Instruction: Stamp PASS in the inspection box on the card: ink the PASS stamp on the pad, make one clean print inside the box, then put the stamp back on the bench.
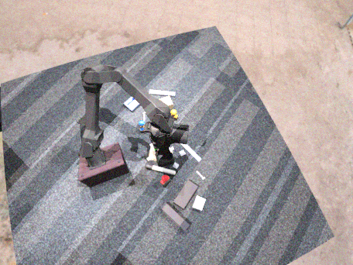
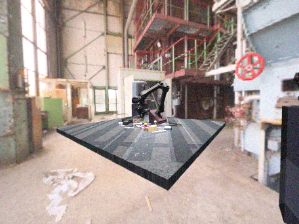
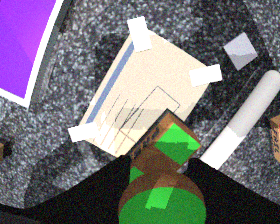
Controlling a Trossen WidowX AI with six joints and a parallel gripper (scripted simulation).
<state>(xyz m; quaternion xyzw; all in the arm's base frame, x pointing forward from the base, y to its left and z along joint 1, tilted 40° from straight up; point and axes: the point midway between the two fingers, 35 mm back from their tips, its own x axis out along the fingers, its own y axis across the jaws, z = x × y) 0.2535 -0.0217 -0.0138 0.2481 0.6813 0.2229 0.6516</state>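
Now: gripper tip 1 cm short of the card, 1 cm to the right of it and 8 cm above it. Round my gripper tip: white marker: 4 cm behind, 5 cm to the right, 7 cm below; green-knobbed stamp: right at my gripper tip; red stamp: 2 cm behind, 11 cm to the right, 6 cm below.
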